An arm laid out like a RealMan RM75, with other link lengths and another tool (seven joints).
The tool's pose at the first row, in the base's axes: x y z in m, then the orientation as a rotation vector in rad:
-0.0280, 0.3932, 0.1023, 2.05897, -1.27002, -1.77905
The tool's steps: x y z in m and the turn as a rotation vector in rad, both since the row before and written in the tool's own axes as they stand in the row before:
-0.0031, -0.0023, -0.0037, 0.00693, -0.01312, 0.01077
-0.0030, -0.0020, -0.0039, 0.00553, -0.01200, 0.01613
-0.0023, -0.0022, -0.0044, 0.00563, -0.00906, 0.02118
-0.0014, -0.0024, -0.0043, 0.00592, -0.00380, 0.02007
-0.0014, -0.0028, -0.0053, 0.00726, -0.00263, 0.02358
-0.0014, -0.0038, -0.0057, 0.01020, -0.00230, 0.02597
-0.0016, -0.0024, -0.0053, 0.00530, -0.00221, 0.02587
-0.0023, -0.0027, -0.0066, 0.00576, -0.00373, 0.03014
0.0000, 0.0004, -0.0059, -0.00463, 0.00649, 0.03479
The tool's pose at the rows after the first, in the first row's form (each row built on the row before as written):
-0.0235, 0.3952, 0.1043, 2.04349, -1.29010, -1.78905
-0.0189, 0.3968, 0.1065, 2.02239, -1.31241, -1.79564
-0.0138, 0.3978, 0.1081, 1.99787, -1.33776, -1.79619
-0.0088, 0.3983, 0.1088, 1.97779, -1.36087, -1.79041
-0.0027, 0.3985, 0.1095, 1.95534, -1.38754, -1.78106
0.0043, 0.3990, 0.1096, 1.93185, -1.41890, -1.76901
0.0102, 0.3990, 0.1106, 1.90592, -1.44410, -1.75846
0.0175, 0.3990, 0.1122, 1.87462, -1.47287, -1.74744
0.0222, 0.3960, 0.1142, 1.83943, -1.48873, -1.72627

